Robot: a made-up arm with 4 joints. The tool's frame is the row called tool. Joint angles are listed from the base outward.
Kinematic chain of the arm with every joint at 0, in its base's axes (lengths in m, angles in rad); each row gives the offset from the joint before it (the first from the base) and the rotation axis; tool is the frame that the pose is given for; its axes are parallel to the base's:
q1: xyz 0 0 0.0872 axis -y
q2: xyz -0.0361 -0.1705 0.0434 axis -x
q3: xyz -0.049 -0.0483 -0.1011 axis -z
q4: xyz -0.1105 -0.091 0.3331 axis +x
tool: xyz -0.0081 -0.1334 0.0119
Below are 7 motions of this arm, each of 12 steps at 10 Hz.
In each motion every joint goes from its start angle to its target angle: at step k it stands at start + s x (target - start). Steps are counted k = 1, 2, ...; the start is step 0. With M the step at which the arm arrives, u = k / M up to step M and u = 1 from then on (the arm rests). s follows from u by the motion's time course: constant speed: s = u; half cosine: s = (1 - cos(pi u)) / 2; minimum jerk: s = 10 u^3 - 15 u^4 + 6 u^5.
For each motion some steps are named. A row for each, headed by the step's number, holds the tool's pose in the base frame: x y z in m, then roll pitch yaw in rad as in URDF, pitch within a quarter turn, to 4 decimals.
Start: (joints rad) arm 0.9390 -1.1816 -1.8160 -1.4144
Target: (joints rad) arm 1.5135 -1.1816 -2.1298 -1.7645
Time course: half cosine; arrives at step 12
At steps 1, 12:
1: -0.0203 -0.5614 0.1515 -2.7556 -0.3265 2.7430
12: -0.0674 -0.5498 0.1144 2.9727 0.5059 2.7650

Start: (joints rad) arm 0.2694 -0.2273 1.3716 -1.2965
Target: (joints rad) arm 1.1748 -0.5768 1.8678 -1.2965
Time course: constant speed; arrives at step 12
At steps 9, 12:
9: -0.4340 -0.2634 0.1787 -0.3250 0.4222 -1.2635
12: -0.4332 -0.2859 0.0938 -0.1010 0.4906 -1.1401

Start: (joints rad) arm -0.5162 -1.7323 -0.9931 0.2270
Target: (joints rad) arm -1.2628 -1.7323 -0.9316 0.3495
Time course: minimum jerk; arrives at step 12
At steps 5, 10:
5: -0.1579 -0.3320 -0.1198 1.9575 -0.1890 -0.1356
10: -0.2382 -0.3218 -0.0185 1.9713 0.3061 -0.1360

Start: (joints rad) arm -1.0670 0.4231 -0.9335 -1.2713
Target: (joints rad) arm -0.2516 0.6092 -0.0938 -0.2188
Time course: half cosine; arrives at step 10
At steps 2, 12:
2: 0.3530 -0.2201 0.3955 -0.4075 0.8125 1.4358
12: -0.0710 -0.2418 0.5448 -0.8059 0.3044 0.0806

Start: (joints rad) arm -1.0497 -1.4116 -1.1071 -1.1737
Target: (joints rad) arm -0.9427 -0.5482 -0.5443 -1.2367
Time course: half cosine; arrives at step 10
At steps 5, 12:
5: 0.0114 -0.5938 0.1801 0.0486 0.2397 0.4351
12: 0.1222 -0.5429 0.3275 -0.3007 0.5629 0.5499

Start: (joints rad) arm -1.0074 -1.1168 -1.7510 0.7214
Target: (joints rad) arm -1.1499 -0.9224 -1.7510 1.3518
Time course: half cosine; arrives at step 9
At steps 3, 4, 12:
3: 0.0543 -0.3539 -0.0182 2.1449 -0.6299 0.6266
4: 0.0466 -0.3484 -0.0108 2.2494 -0.6019 0.6533
12: 0.0211 -0.3391 0.0247 2.6368 -0.5052 0.7463

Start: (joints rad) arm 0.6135 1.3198 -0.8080 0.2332
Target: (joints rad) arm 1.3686 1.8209 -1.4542 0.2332
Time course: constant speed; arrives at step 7
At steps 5, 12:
5: -0.1882 0.0654 0.2727 -1.3812 0.1145 -0.1028
12: -0.1485 0.0832 0.2433 -1.3875 0.0794 -0.2492

